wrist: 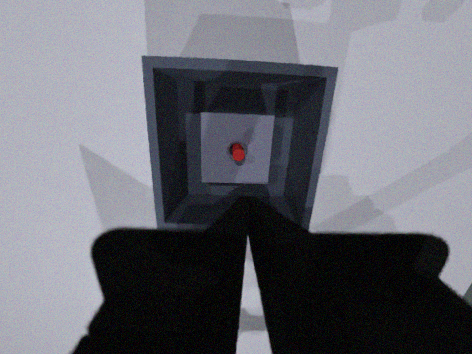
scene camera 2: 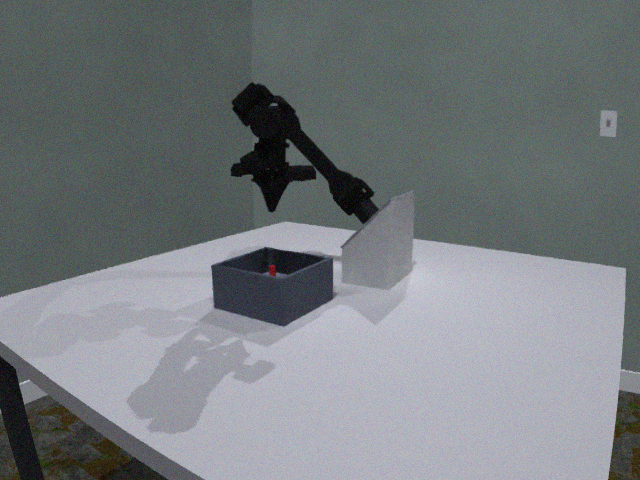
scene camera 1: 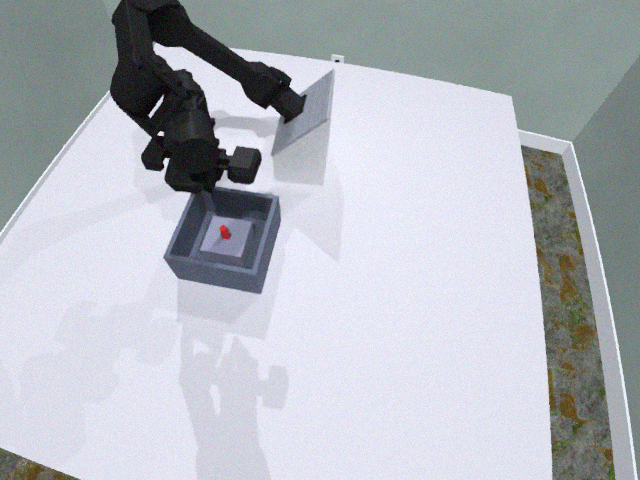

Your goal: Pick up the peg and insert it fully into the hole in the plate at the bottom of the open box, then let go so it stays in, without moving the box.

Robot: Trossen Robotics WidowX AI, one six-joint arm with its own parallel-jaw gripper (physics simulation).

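Where they show: gripper, fingertip midpoint: (wrist: 246, 204) (scene camera 2: 271, 211) (scene camera 1: 211, 191); arm's base, link origin: (scene camera 2: 375, 222) (scene camera 1: 295, 109).
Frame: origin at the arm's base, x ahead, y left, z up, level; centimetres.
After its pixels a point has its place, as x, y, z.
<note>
A red peg (scene camera 1: 224, 231) {33.5, -9.3, -5.4} (scene camera 2: 272, 270) {33.5, -9.3, -5.9} (wrist: 238, 152) {33.3, -9.7, -5.1} stands in the hole near the middle of the light grey plate (scene camera 1: 232, 249) {36.0, -7.4, -8.1} (wrist: 215, 171) {30.1, -6.8, -8.1}, with its upper part sticking out above the plate. It looks slightly tilted in scene camera 1; how deep it sits cannot be told. The plate lies at the bottom of the open dark blue-grey box (scene camera 1: 214, 277) {42.4, -9.8, -9.2} (scene camera 2: 248, 297) {42.5, -9.1, -9.4} (wrist: 240, 65) {41.9, -9.7, -4.1}. My gripper (scene camera 1: 206, 189) {32.7, -9.7, 6.8} (scene camera 2: 271, 209) {32.7, -9.7, 6.8} (wrist: 246, 204) {32.7, -9.7, 6.8} is shut with nothing between its fingertips. It hangs well above the box, apart from the peg, pointing down. The fingers hide part of the box's near wall in the wrist view.
The box walls rise around the plate and peg. A grey wedge-shaped stand (scene camera 1: 299, 167) {11.7, 2.8, -7.7} (scene camera 2: 379, 255) {11.6, 6.3, -5.5} carries the arm's base on the white table (scene camera 1: 413, 258) {29.0, 32.1, -13.9} (scene camera 2: 439, 361) {43.0, 31.6, -13.8}, beside the box. Shadows of the arm fall across the table in front of the box.
</note>
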